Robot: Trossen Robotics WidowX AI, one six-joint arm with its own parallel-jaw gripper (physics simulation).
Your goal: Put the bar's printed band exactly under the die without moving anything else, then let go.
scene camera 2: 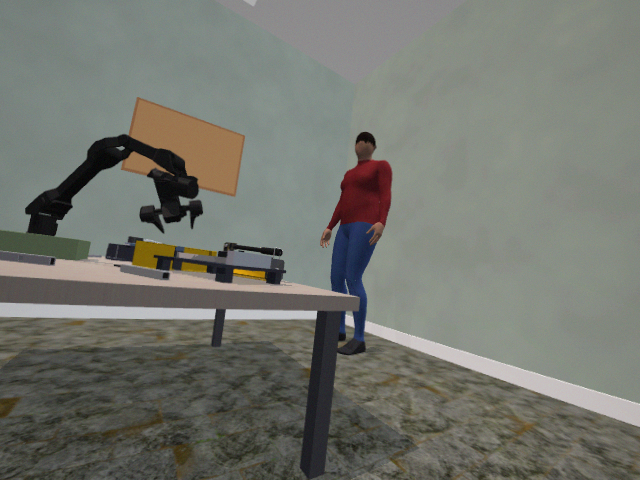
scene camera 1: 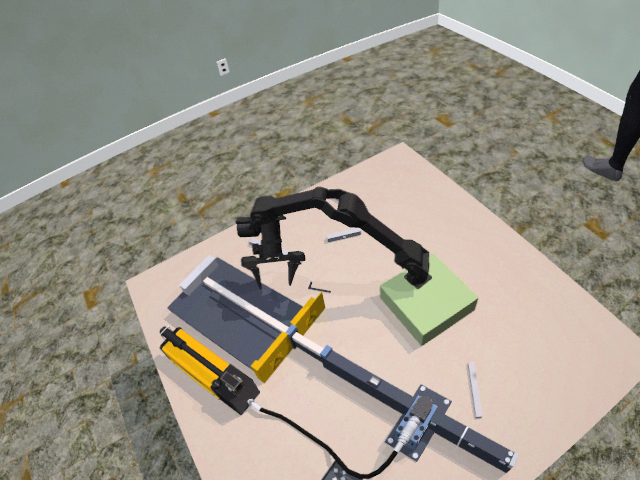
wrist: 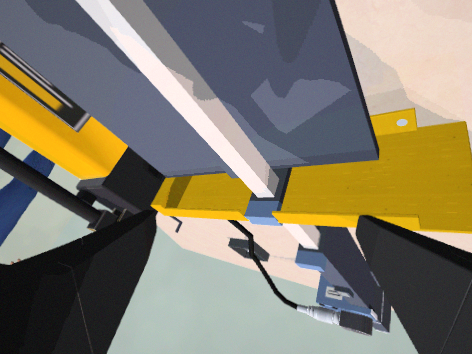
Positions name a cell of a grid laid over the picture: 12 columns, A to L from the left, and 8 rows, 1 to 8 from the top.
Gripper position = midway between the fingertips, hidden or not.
my gripper: scene camera 2 D4; scene camera 1 F5; wrist G6
